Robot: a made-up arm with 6 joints. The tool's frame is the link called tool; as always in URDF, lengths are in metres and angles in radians. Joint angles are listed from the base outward. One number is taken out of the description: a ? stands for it. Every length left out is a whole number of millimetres.
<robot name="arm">
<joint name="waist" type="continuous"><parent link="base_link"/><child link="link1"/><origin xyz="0.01 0.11 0.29" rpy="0 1.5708 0"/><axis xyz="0 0 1"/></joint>
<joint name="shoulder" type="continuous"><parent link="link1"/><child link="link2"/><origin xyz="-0.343 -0.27 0" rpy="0 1.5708 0"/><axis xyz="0 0 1"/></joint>
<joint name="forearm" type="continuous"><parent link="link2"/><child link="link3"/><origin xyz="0.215 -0.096 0" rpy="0.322 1.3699 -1.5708"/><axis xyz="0 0 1"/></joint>
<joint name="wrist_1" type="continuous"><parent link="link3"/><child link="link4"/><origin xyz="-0.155 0.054 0" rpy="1.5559 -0.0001 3.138"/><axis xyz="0 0 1"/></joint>
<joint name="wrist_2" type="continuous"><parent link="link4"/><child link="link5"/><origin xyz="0.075 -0.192 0" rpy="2.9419 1.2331 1.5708"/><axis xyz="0 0 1"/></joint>
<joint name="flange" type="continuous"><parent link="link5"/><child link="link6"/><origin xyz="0 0.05 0" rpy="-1.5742 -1.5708 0"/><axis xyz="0 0 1"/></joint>
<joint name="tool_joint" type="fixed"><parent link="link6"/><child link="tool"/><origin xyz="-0.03 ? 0" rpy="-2.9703 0.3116 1.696"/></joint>
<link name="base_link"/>
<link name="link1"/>
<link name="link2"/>
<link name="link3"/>
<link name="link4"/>
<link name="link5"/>
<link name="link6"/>
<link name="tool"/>
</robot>
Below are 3 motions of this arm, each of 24 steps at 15 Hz.
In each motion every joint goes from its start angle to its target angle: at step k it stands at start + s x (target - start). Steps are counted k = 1, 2, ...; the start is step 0. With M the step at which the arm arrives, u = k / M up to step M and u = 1 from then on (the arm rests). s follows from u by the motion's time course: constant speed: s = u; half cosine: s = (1 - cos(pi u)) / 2; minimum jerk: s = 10 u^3 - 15 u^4 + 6 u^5.
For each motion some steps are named. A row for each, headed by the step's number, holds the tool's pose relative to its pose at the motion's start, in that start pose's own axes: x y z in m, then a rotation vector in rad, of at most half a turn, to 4 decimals.
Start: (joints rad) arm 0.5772 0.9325 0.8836 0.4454 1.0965 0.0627
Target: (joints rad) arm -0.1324 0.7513 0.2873 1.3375 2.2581 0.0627
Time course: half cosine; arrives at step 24
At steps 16, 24:
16: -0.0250 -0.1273 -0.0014 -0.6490 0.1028 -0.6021
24: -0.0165 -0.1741 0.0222 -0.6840 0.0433 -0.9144

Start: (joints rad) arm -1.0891 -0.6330 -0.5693 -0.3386 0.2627 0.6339
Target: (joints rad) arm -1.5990 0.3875 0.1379 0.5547 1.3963 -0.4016
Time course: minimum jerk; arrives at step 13
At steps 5, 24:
5: -0.0367 0.1643 0.0150 -0.0721 0.0814 -0.0620
24: 0.1623 0.4642 0.0462 0.1146 0.2610 -0.6510

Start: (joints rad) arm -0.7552 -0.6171 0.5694 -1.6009 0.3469 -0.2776
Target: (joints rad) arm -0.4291 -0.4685 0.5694 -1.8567 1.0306 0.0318
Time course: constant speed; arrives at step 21
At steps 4, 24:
4: -0.0324 -0.0136 0.0206 0.0633 0.1015 -0.0171
24: -0.1513 -0.1120 0.1118 0.1688 0.5913 0.0368

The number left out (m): -0.04
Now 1 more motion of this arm.
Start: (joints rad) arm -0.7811 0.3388 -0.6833 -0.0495 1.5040 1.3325
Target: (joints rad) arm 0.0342 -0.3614 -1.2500 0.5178 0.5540 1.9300
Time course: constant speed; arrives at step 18
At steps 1, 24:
1: 0.0295 0.0089 -0.0191 0.0074 -0.0767 -0.0497
24: 0.6365 0.4274 0.0150 1.1770 -1.1970 -0.5648

